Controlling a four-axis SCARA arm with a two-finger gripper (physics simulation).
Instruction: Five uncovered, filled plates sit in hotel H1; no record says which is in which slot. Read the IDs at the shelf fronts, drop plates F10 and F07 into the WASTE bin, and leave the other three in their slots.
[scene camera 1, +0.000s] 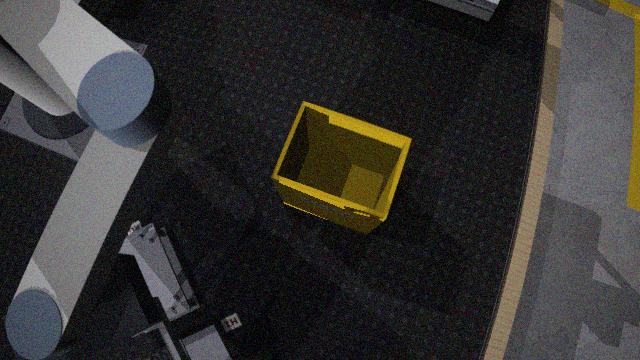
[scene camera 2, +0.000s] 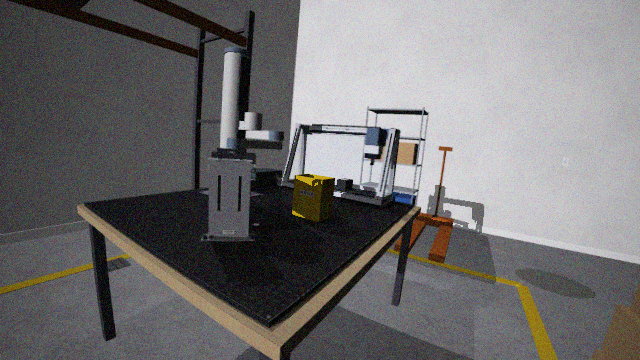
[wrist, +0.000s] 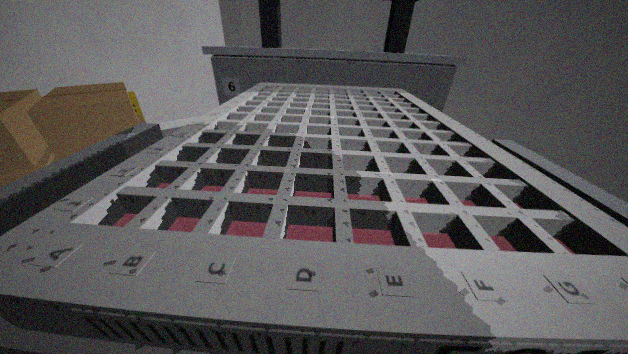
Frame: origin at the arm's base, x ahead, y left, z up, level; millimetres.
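Seen in the pictures: gripper, fingertip midpoint: (wrist: 322, 150).
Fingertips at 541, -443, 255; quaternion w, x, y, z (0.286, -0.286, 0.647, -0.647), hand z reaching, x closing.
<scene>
Offsets run from my fingertips to a thing's top centre, as dx, dy, dz. "pt": to the spot under its first point.
In the wrist view a light grey plate {-20, +15, +24} (wrist: 320, 260) with red-filled, uncovered wells fills the foreground, well letters along its near edge. Its ID is cut off at the bottom edge and cannot be read. Behind it stands the grey panel of hotel H1 (wrist: 340, 70) (scene camera 2: 230, 200), marked "6". My gripper (wrist: 322, 150) is open, its fingers wide apart on either side of the plate; the side gaps are hard to judge. The tower hides it in scene camera 2. The yellow WASTE bin {+105, +417, -42} (scene camera 1: 370, 127) (scene camera 2: 314, 202) stands upright; no plate shows inside. The other plates' IDs do not show.
The H1 marker {+6, +124, -242} (scene camera 1: 231, 322) lies near the hotel. A grey stand (scene camera 1: 165, 280) sits beside it, below the arm link (scene camera 1: 90, 200). A gantry machine {pt +206, +908, +185} (scene camera 2: 373, 137) stands beyond the bin. Cardboard boxes (wrist: 85, 112) show at left in the wrist view.
</scene>
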